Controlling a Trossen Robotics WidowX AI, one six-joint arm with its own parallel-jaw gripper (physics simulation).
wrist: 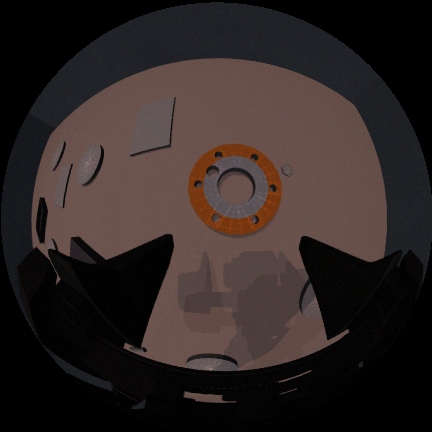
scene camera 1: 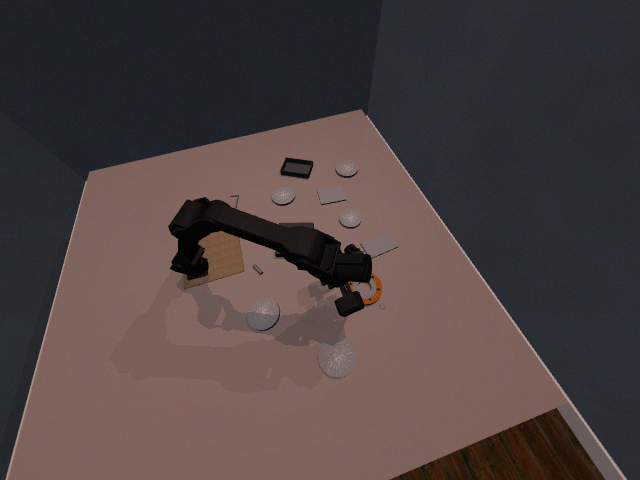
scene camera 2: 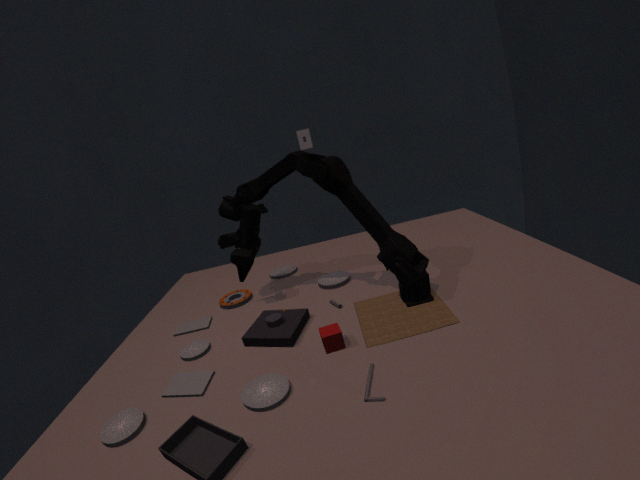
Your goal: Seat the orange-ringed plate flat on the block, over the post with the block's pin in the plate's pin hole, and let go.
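Seen in the pictures: gripper, between the fingertips: [wrist: 239, 242] [scene camera 1: 348, 284] [scene camera 2: 244, 275]; arm's base, origin of its link: [scene camera 1: 197, 269] [scene camera 2: 417, 297].
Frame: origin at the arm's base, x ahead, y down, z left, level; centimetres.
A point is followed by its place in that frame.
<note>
The orange-ringed plate [scene camera 1: 375, 296] @(x 52.1, y -1.1, z -26.0 cm) [scene camera 2: 224, 302] @(x 52.9, y -1.0, z -19.7 cm) [wrist: 236, 226] @(x 45.6, y -1.0, z -22.5 cm) lies flat on the table, apart from the block. It has a grey inner ring with a large centre hole, a pin hole in the grey part, and several small holes in the orange rim. My gripper [wrist: 239, 242] @(x 44.7, y -7.4, z -22.1 cm) is open and empty, above the table near the plate; its fingertips stand wide apart. The dark block [scene camera 2: 286, 330] @(x 30.7, y -2.2, z 5.1 cm) [wrist: 86, 250] @(x 40.0, y -1.5, z -0.1 cm) lies flat with its round post [scene camera 2: 273, 319] @(x 33.6, y -3.7, z 1.8 cm) bare on top; a small orange spot, perhaps the pin, shows behind the post. In scene camera 1 the arm hides most of the block.
A red cube [scene camera 2: 331, 338] @(x 20.8, y -3.0, z 13.0 cm) and an L-shaped rod [scene camera 2: 368, 382] @(x 15.6, y -0.3, z 24.7 cm) lie near the block. A black tray [scene camera 2: 204, 448] @(x 42.7, y 0.0, z 33.8 cm), several pale discs such as this one [scene camera 2: 266, 391] @(x 33.5, y -0.7, z 22.6 cm), and two thin pale tiles [scene camera 2: 189, 383] @(x 51.5, y -0.3, z 16.9 cm) [scene camera 2: 193, 326] @(x 60.0, y -0.3, z -8.8 cm) are around. A small hex piece [wrist: 286, 170] @(x 53.0, y 0.1, z -28.9 cm) lies beside the plate.
</note>
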